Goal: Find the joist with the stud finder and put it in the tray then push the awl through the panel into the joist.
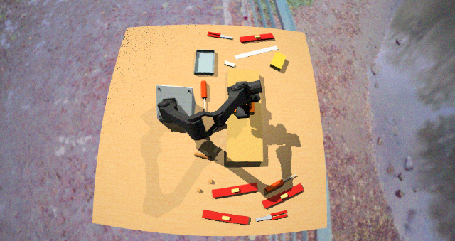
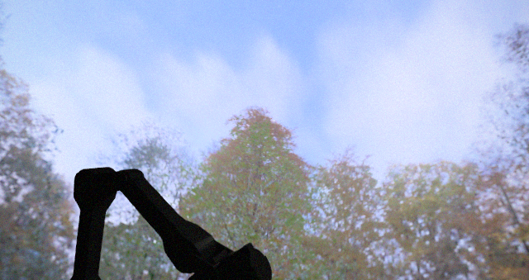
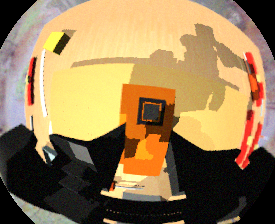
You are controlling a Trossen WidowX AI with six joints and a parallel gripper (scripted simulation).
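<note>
Now: gripper tip 210 mm past the grey tray, 310 mm to the right of it and 50 mm above it. Also, from my gripper tip: orange stud finder 10 mm ahead, 20 mm above; then white cylinder 60 mm behind, 290 mm to the left, 60 mm below; then awl 190 mm behind, 260 mm to the right, 60 mm below.
</note>
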